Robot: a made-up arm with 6 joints. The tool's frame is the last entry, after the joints. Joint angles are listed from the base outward.
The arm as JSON. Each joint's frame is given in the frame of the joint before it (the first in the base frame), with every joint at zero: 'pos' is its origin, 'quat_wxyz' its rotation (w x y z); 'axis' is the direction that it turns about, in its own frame. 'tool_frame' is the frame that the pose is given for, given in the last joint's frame.
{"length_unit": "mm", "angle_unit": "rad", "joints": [
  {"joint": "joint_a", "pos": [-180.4, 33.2, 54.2], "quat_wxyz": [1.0, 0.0, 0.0, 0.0], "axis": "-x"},
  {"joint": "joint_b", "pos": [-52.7, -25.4, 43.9], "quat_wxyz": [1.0, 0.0, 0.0, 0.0], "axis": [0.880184, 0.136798, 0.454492]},
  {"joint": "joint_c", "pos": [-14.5, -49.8, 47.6], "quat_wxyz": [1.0, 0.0, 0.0, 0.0], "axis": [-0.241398, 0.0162, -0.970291]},
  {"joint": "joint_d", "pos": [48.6, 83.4, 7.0], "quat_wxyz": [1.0, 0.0, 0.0, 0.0], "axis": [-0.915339, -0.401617, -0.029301]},
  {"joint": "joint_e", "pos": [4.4, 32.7, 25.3], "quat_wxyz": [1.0, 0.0, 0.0, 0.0], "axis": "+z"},
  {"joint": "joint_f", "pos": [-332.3, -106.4, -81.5], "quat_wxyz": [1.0, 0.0, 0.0, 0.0], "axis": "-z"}
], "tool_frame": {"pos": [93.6, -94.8, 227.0], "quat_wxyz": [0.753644, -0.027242, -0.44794, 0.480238]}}
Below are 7 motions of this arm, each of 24 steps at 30 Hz.
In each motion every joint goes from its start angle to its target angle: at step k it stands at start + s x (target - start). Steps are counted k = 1, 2, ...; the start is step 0. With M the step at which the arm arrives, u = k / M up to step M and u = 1 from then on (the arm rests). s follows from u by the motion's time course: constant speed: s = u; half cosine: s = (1 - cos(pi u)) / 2; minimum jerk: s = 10 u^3 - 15 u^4 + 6 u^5.
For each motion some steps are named. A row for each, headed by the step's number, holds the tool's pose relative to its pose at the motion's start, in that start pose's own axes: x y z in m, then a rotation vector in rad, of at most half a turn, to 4 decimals.
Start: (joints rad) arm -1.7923 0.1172 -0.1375 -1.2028 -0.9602 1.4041
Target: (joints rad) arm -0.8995 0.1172 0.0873 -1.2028 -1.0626 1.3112
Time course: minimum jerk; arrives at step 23
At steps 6, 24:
6: -0.0475 0.0450 0.0131 -0.0558 -0.0436 -0.0883
24: -0.2646 0.4750 -0.0813 -0.4327 -0.4490 -0.7548

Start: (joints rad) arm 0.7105 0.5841 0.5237 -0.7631 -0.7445 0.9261
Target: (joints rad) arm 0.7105 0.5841 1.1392 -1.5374 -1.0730 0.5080
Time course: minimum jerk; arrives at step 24
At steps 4, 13, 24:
4: 0.0040 0.0048 0.0032 0.0112 0.0199 -0.0180
13: 0.0771 0.0442 0.0257 0.2365 0.2701 -0.3148
24: 0.1261 0.0304 0.0086 0.4740 0.3836 -0.5590

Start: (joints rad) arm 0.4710 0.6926 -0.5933 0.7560 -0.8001 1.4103
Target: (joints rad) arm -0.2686 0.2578 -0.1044 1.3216 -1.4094 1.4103
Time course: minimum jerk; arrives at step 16
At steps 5, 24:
5: -0.0669 0.0820 0.0567 -0.1859 -0.0053 -0.1745
24: -0.1376 0.5896 0.0616 -1.0364 -0.0175 -0.8725

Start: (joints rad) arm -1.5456 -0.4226 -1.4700 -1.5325 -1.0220 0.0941
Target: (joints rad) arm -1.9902 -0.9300 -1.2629 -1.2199 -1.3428 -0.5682
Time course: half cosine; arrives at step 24
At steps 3, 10, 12, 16, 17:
3: -0.0023 0.0067 -0.0034 -0.0027 -0.0255 0.0026
10: -0.0110 0.0619 -0.0363 -0.0336 -0.2393 0.0257
12: -0.0087 0.0814 -0.0498 -0.0493 -0.3177 0.0347
16: 0.0047 0.1151 -0.0753 -0.0856 -0.4600 0.0515
17: 0.0092 0.1216 -0.0806 -0.0945 -0.4892 0.0550

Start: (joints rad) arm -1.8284 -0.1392 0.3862 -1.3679 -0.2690 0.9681
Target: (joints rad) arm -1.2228 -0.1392 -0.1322 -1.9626 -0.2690 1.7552
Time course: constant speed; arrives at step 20
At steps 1, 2, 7, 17, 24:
1: 0.0029 -0.0021 0.0056 -0.0214 0.0337 -0.0024
2: 0.0063 -0.0038 0.0114 -0.0445 0.0680 -0.0049
7: 0.0289 -0.0031 0.0443 -0.1867 0.2448 -0.0206
17: 0.0962 0.0506 0.1139 -0.5948 0.6041 -0.0900
24: 0.1197 0.0808 0.1303 -0.7445 0.7085 -0.1264

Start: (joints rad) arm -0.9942 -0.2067 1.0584 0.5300 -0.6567 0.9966
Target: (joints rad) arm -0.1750 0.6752 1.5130 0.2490 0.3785 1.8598
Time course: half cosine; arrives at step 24
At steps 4, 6, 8, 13, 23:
4: 0.0030 -0.0211 -0.0132 0.0113 0.0021 0.0045
6: 0.0076 -0.0450 -0.0299 0.0239 0.0036 0.0109
8: 0.0157 -0.0741 -0.0531 0.0389 0.0040 0.0207
13: 0.0549 -0.1451 -0.1289 0.0718 -0.0024 0.0599
23: 0.1422 -0.1924 -0.2244 0.0772 -0.0212 0.1294

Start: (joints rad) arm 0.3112 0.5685 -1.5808 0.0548 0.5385 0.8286
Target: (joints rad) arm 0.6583 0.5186 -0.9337 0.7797 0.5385 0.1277
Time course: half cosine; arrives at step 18
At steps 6, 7, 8, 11, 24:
6: 0.0944 0.0257 0.0257 -0.0369 0.1589 0.1464
7: 0.1267 0.0339 0.0263 -0.0357 0.2181 0.1944
8: 0.1616 0.0424 0.0226 -0.0273 0.2855 0.2455
11: 0.2652 0.0677 -0.0172 0.0460 0.5143 0.3953
24: 0.3682 0.0976 -0.1246 0.2423 0.8405 0.5508

